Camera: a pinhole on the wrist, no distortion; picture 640 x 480 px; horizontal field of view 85.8 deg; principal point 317.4 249.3 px. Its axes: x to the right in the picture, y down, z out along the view. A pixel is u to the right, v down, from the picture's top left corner.
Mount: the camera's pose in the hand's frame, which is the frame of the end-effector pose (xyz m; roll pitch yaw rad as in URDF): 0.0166 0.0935 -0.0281 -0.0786 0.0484 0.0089
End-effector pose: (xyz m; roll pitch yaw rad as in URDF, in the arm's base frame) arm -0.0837 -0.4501 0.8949 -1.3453 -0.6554 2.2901
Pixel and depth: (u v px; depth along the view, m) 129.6 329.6 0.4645
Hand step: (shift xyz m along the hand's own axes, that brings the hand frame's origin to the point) -0.2157 0.2359 0.4382
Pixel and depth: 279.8 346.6 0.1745
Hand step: 0.0052 0.1563 0.1427
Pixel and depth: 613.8 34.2 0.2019
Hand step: 0.2014 -0.0147 0.1744
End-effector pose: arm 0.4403 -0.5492 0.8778 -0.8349 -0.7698 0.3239
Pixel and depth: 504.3 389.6 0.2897
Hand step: 0.1859 0.2354 0.2435
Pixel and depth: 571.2 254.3 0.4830
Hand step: 0.3950 0.1418 0.4351
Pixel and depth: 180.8 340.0 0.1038
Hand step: -0.0199 0.1286 0.0751
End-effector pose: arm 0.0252 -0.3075 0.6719 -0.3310 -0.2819 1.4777
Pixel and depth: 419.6 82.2 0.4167
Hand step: 0.1625 -0.0741 0.3967
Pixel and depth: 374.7 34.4 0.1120
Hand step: 0.0414 0.0328 0.0880
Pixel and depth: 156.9 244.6 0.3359
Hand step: -0.1237 0.1141 0.3143
